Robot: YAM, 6 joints.
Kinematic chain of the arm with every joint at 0, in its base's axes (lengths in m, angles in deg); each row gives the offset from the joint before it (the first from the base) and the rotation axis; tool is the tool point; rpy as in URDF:
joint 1: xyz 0 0 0.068 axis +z
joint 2: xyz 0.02 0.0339 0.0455 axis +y
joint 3: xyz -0.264 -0.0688 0 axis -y
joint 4: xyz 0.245 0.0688 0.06 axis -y
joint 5: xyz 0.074 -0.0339 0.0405 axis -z
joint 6: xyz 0.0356 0 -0.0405 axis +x
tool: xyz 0 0 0 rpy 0 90 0
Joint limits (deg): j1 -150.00..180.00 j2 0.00..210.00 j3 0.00..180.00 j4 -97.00..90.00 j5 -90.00..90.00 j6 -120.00..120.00
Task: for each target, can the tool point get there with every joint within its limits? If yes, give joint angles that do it. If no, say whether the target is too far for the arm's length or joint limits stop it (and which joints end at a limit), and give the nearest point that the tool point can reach.
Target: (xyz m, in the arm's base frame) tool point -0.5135 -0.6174 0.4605
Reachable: no: too far | nearest point -0.3787 -0.4553 0.3671 | short by 0.231 m
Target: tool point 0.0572 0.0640 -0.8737
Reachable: no: too far | nearest point 0.1206 0.1349 -0.3740 | short by 0.509 m
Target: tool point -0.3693 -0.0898 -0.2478
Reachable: no: joint limits stop it (at a limit: joint 1) | nearest point -0.3693 -0.0356 -0.2478 | short by 0.054 m
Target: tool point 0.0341 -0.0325 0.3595
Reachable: yes | joints -83.35 21.08 53.47 -51.78 -57.62 -52.38
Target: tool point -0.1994 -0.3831 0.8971
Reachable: no: too far | nearest point -0.1437 -0.2760 0.6675 | short by 0.259 m
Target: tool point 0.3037 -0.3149 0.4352
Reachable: yes | joints -47.11 108.40 94.60 54.89 -13.30 -16.36
